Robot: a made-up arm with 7 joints. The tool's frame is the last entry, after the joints. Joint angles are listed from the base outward. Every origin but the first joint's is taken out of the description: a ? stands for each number. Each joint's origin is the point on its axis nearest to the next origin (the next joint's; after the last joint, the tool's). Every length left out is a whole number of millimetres.
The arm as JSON. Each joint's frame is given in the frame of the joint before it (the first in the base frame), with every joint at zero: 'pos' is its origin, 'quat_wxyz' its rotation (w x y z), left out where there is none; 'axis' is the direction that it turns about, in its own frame. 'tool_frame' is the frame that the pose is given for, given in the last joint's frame.
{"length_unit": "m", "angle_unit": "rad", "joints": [
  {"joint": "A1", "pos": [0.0, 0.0, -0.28], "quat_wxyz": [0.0, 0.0, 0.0, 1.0], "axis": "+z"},
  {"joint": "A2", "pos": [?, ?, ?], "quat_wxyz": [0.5, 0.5, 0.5, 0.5], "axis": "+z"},
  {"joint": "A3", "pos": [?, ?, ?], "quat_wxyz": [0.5, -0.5, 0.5, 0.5], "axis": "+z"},
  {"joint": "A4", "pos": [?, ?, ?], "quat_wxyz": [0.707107, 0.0, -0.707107, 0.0], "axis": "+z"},
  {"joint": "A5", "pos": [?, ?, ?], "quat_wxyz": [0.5, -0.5, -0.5, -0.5], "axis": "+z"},
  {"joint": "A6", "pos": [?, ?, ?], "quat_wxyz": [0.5, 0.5, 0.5, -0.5], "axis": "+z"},
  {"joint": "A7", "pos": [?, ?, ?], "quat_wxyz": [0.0, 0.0, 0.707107, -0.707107], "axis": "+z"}
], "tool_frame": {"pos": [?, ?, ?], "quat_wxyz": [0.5, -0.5, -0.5, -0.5]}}
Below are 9 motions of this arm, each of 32 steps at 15 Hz.
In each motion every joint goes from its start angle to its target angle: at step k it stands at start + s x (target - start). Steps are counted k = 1, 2, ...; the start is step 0. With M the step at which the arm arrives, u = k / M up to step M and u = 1 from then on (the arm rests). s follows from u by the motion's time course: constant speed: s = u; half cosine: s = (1 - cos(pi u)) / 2; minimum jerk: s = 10 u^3 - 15 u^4 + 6 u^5.
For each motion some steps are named. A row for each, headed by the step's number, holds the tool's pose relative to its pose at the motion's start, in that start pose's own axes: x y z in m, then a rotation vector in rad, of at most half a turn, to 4 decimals.
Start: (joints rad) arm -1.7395 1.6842 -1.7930 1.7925 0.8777 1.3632 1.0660
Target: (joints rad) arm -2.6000 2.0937 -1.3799 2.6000 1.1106 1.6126 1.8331
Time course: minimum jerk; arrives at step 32
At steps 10, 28, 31, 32:
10: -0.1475 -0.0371 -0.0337 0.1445 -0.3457 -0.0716
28: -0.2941 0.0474 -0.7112 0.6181 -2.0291 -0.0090
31: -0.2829 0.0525 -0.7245 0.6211 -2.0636 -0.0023
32: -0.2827 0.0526 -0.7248 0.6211 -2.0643 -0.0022

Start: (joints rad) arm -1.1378 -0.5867 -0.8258 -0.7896 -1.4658 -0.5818 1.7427
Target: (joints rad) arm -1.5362 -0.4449 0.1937 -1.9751 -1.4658 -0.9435 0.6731
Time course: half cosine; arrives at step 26
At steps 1, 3, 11, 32:
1: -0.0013 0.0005 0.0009 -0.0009 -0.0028 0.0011
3: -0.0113 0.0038 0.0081 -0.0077 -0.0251 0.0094
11: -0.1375 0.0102 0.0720 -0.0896 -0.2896 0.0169
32: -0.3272 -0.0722 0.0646 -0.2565 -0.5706 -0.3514

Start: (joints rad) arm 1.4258 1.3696 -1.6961 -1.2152 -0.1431 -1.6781 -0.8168
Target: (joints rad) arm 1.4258 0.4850 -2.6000 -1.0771 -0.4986 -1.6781 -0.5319
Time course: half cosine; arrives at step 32
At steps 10, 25, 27, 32:
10: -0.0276 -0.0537 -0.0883 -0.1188 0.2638 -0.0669
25: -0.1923 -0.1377 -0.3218 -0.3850 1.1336 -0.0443
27: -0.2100 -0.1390 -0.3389 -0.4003 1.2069 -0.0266
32: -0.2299 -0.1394 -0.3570 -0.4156 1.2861 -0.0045

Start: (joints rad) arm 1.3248 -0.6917 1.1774 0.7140 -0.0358 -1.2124 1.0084
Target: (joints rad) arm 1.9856 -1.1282 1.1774 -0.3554 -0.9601 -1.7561 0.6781
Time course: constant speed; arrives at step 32
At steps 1, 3, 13, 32:
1: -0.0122 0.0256 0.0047 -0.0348 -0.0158 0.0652
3: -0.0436 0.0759 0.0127 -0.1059 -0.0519 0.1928
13: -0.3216 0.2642 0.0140 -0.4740 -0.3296 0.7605
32: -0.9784 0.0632 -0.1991 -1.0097 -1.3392 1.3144

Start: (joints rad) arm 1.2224 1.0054 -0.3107 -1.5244 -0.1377 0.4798 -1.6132
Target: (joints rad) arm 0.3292 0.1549 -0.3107 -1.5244 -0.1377 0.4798 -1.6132
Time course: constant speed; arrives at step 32
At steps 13, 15, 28, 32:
13: 0.0334 0.0024 0.1161 0.2735 0.4066 -0.0980
15: 0.0408 0.0020 0.1303 0.3212 0.4628 -0.1205
28: 0.0898 -0.0036 0.1988 0.6611 0.7748 -0.3140
32: 0.1029 -0.0053 0.2125 0.7740 0.8491 -0.3895

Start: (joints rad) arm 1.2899 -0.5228 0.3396 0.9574 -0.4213 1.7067 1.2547
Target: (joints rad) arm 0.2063 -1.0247 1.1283 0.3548 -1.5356 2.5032 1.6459
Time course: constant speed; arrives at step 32
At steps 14, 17, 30, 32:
14: -0.4939 -0.1779 -0.2126 0.8051 -0.6811 -0.4513
17: -0.5822 -0.1839 -0.3128 0.9968 -0.8216 -0.5273
30: -0.7867 -0.0666 -0.7710 1.8964 -1.2488 -0.8402
32: -0.7996 -0.0349 -0.8258 2.0398 -1.2725 -0.8955

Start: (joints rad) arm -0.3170 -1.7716 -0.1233 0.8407 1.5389 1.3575 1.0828
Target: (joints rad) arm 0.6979 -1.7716 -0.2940 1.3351 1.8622 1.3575 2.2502
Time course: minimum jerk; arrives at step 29
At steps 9, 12, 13, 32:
9: -0.0432 0.0861 0.0924 -0.0272 -0.1199 0.0001
12: -0.0943 0.1758 0.1523 -0.0473 -0.2399 0.0280
13: -0.1159 0.2107 0.1679 -0.0537 -0.2861 0.0461
32: -0.3369 0.4901 0.1335 -0.0922 -0.6752 0.4356

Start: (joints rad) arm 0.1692 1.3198 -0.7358 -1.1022 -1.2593 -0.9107 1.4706
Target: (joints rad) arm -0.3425 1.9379 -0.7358 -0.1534 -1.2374 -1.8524 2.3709
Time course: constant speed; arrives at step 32
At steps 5, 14, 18, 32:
5: 0.1830 -0.0118 -0.1512 0.0791 0.4072 -0.0524
14: 0.3461 -0.0979 -0.5687 0.2197 1.1106 -0.3240
18: 0.3212 -0.1588 -0.7728 0.2661 1.4006 -0.5137
32: -0.1950 -0.3718 -1.2197 0.2007 2.2269 -1.4654

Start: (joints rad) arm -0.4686 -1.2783 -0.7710 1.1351 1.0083 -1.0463 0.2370
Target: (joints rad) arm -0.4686 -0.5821 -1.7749 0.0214 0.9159 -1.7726 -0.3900
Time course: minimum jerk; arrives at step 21
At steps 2, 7, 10, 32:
2: 0.0008 0.0016 0.0000 0.0032 -0.0031 0.0068
7: 0.0135 0.0471 0.0162 0.0678 -0.1510 0.1849
10: -0.0061 0.1012 0.0718 0.0623 -0.4741 0.3602
32: -0.2208 0.2080 0.1729 -0.3937 -1.5080 0.4172

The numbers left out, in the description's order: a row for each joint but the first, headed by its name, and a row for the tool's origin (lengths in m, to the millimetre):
A2: 0.26 0.01 0.0
A3: 0.06 0.19 0.0
A4: -0.1 0.04 0.0
A5: 0.09 0.2 0.0
A6: 0.01 -0.06 0.0
A7: 0.32 -0.09 0.0
tool: 0.08 0.18 0.0

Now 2 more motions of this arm.
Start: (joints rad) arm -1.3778 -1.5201 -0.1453 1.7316 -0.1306 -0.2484 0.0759
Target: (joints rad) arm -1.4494 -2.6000 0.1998 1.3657 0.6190 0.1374 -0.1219
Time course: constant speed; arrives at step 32
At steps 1, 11, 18, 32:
1: -0.0054 -0.0083 -0.0099 0.0404 0.0001 -0.0167
11: -0.0529 -0.0572 -0.1276 0.4458 0.0330 -0.1361
18: -0.0759 -0.0534 -0.2183 0.7235 0.0791 -0.1613
32: -0.0925 0.0342 -0.3743 1.2292 0.1707 -0.0527

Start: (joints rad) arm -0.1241 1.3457 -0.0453 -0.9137 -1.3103 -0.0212 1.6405
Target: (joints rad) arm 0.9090 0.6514 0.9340 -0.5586 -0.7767 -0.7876 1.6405
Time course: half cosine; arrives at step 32
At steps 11, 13, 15, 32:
11: 0.0940 -0.1268 0.0808 0.4556 0.2619 -0.1859
13: 0.1228 -0.1755 0.0798 0.6241 0.3818 -0.2200
15: 0.1496 -0.2207 0.0619 0.8063 0.5239 -0.2375
32: 0.1673 -0.1549 -0.1377 1.8052 1.5466 0.1025

